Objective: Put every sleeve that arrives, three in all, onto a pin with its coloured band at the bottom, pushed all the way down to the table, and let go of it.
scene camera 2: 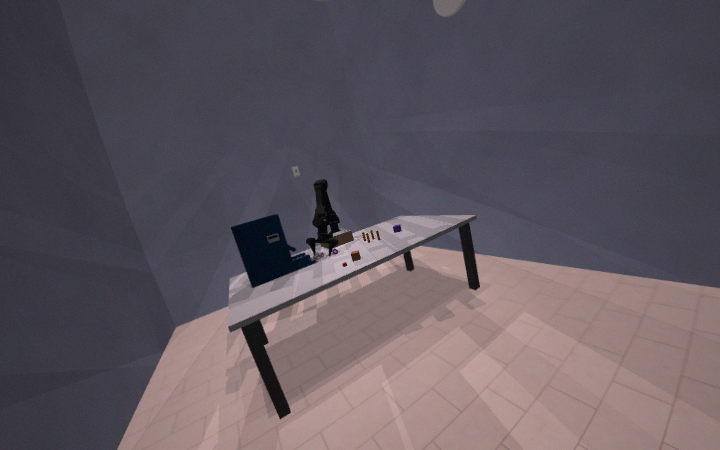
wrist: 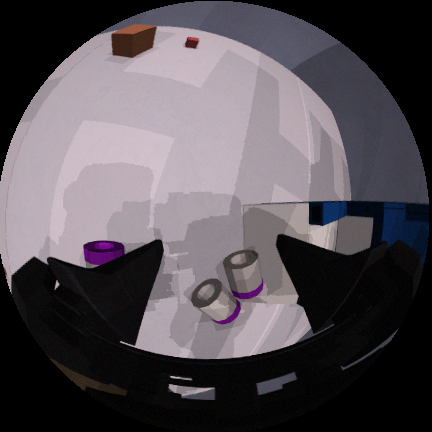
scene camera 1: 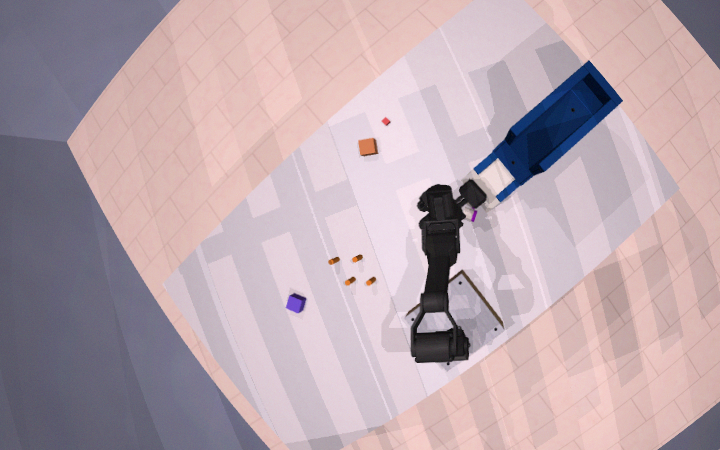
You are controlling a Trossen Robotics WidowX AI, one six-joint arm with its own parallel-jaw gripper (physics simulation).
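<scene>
My gripper (wrist: 220,243) (scene camera 2: 321,252) is open and empty over the table, at the mouth of the blue chute. In the wrist view, one pale sleeve (wrist: 243,272) and a second pale sleeve (wrist: 216,301) show close together in the gap between the fingers, their purple bands at the lower right. A third sleeve (wrist: 103,252) is beyond the left finger, its purple band at the upper end and its lower part hidden. I cannot tell surely which sleeves stand or lie. Several bare orange pins, one (scene camera 1: 357,258) (scene camera 2: 378,235) among them, stand farther along the table.
The blue chute (scene camera 1: 581,135) (scene camera 2: 252,254) ends in a pale plate (scene camera 1: 493,177) (wrist: 270,225) beside the sleeves. An orange block (scene camera 1: 367,146) (scene camera 2: 355,255) (wrist: 132,42) and a small red cube (scene camera 1: 386,121) (wrist: 191,42) lie forward of the arm. A purple block (scene camera 1: 295,303) (scene camera 2: 397,228) is beyond the pins.
</scene>
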